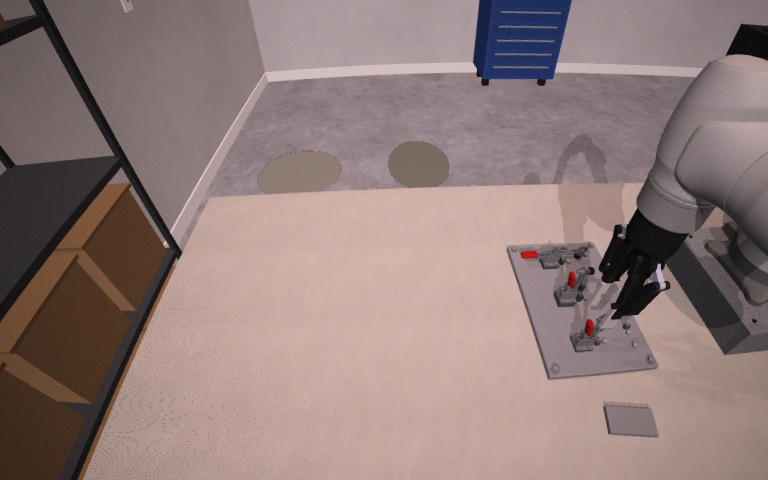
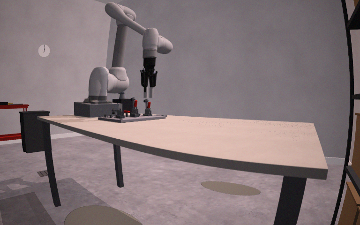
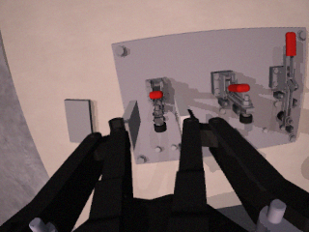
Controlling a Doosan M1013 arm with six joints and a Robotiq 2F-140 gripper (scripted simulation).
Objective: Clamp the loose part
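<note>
Now: hand 4 cm past the loose part, 16 cm to the right of it and 15 cm above it. The rest, counted from my hand: grey fixture plate: 4 cm behind, 11 cm to the right, 15 cm below; toggle clamp: 1 cm behind, 22 cm to the right, 11 cm below.
</note>
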